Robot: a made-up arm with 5 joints.
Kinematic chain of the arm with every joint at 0, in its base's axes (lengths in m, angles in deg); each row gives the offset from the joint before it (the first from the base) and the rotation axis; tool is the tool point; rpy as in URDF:
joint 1: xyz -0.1 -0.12 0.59 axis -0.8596 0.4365 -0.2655
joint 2: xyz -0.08 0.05 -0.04 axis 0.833 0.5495 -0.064
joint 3: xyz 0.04 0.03 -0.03 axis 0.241 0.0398 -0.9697
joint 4: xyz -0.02 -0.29 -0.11 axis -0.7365 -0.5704 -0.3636
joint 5: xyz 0 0.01 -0.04 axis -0.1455 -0.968 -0.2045
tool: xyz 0.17 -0.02 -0.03 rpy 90 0 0
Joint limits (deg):
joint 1: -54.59..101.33
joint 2: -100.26..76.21
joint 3: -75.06..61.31
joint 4: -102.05..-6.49
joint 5: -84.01..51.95
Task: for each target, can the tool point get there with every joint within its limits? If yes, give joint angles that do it. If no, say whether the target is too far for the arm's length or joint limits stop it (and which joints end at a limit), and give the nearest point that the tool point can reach.
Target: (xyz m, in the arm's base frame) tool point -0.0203 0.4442 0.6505
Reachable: no: joint limits stop it (at a limit: joint 1, joint 3, joint 4) | nearest point -0.0510 0.3493 0.6326 | short by 0.101 m
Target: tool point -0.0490 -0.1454 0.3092
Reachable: yes | joints -4.00 4.61 -45.49 -64.30 -30.07
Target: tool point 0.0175 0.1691 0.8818
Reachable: no: joint limits stop it (at a limit: joint 2, joint 3, joint 4, joint 5) | nearest point 0.0180 0.1096 0.8385 | short by 0.074 m
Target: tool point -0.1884 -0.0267 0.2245
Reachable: yes | joints -19.79 19.43 -7.47 -38.08 -64.17
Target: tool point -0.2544 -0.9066 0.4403
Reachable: no: too far | nearest point -0.2239 -0.5205 0.4944 | short by 0.391 m
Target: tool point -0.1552 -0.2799 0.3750
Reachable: yes | joints 8.86 -37.08 18.47 -62.88 -40.32
